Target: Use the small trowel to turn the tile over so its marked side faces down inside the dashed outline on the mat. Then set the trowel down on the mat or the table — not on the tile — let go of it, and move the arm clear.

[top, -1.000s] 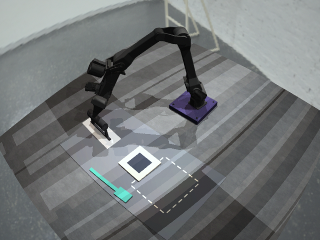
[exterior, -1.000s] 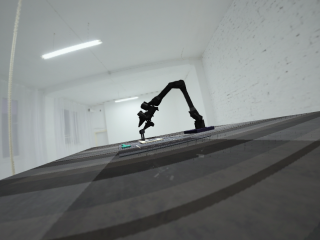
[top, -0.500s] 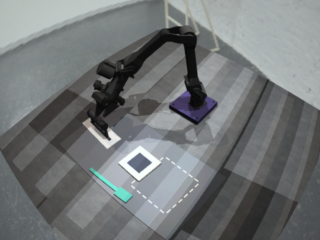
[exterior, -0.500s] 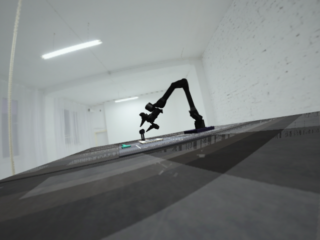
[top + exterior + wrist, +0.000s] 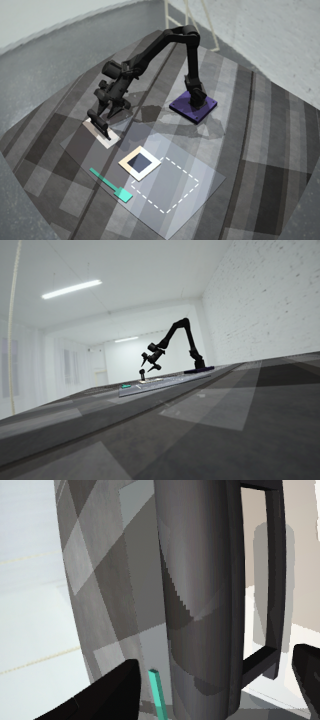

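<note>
Now: gripper tip 2 cm short of the black-handled trowel and 5 cm above it. Also, from my gripper tip: tile 23 cm to the left, 8 cm below; teal trowel 14 cm ahead, 25 cm to the left, 8 cm below; grey mat 1 cm ahead, 21 cm to the left, 10 cm below.
</note>
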